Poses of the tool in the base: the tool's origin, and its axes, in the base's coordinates. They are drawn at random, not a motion.
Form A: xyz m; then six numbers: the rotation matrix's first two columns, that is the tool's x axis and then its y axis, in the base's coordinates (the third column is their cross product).
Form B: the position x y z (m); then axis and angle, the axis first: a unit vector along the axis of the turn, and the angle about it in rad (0 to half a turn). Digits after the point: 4 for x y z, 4 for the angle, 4 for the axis.
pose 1, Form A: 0.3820, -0.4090, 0.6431, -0.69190, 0.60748, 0.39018, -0.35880, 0.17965, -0.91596
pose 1, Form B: 0.3820, -0.4090, 0.6431, -0.1009, -0.7212, 0.6854, 2.3593
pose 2, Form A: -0.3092, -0.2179, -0.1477, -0.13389, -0.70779, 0.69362, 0.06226, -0.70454, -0.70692
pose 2, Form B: -0.3092, -0.2179, -0.1477, -0.6222, 0.2804, -0.7309, 2.5868
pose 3, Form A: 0.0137, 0.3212, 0.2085, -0.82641, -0.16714, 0.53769, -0.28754, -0.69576, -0.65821
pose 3, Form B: 0.0137, 0.3212, 0.2085, 0.2928, -0.3887, 0.8736, 3.0726
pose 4, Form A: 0.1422, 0.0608, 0.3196, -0.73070, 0.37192, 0.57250, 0.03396, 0.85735, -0.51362
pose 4, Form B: 0.1422, 0.0608, 0.3196, -0.1206, -0.9585, 0.2583, 2.4283
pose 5, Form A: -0.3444, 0.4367, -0.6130, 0.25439, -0.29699, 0.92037, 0.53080, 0.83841, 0.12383
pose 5, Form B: -0.3444, 0.4367, -0.6130, -0.1713, -0.8886, -0.4255, 1.3368
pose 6, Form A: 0.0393, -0.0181, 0.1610, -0.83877, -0.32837, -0.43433, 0.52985, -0.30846, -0.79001
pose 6, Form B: 0.0393, -0.0181, 0.1610, 0.0998, 0.5436, -0.8334, 2.6007
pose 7, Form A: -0.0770, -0.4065, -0.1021, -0.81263, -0.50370, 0.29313, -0.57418, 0.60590, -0.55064
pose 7, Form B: -0.0770, -0.4065, -0.1021, 0.3017, -0.8958, 0.3265, 3.0334
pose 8, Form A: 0.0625, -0.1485, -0.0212, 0.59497, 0.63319, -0.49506, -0.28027, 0.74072, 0.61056
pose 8, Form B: 0.0625, -0.1485, -0.0212, 0.4750, 0.7101, 0.5196, 1.0736
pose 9, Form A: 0.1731, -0.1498, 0.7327, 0.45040, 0.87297, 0.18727, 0.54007, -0.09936, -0.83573
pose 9, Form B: 0.1731, -0.1498, 0.7327, -0.8079, -0.5526, 0.2048, 2.1927
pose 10, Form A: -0.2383, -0.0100, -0.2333, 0.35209, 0.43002, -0.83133, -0.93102, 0.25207, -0.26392
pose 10, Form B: -0.2383, -0.0100, -0.2333, -0.5660, 0.4642, 0.6813, 1.5241
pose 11, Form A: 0.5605, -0.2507, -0.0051, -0.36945, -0.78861, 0.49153, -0.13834, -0.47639, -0.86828
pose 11, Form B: 0.5605, -0.2507, -0.0051, -0.5246, 0.4676, -0.7114, 2.6670
